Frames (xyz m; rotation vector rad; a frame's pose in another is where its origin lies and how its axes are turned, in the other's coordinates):
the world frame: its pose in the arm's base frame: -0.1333 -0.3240 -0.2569 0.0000 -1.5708 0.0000
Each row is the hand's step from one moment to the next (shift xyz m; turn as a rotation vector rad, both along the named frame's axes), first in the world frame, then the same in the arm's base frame.
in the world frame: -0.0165 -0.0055 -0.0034 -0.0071 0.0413 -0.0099
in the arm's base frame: 0.0034 -0.0055 -0.0165 0.0099 0.0413 -0.0071
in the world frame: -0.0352 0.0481 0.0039 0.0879 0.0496 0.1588
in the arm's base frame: -0.0039 0.0481 -0.0352 -0.1588 0.0496 0.0879
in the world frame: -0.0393 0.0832 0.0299 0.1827 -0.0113 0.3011
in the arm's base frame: -0.0299 0.0832 -0.0393 -0.3011 -0.0113 0.1827
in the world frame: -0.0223 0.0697 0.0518 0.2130 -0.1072 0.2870
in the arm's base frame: -0.0518 0.0697 -0.0223 -0.2870 -0.1072 0.2130
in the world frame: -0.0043 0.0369 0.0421 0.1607 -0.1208 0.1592
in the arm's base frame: -0.0421 0.0369 -0.0043 -0.1592 -0.1208 0.1607
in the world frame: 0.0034 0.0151 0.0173 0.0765 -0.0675 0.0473
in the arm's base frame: -0.0173 0.0151 0.0034 -0.0473 -0.0675 0.0765
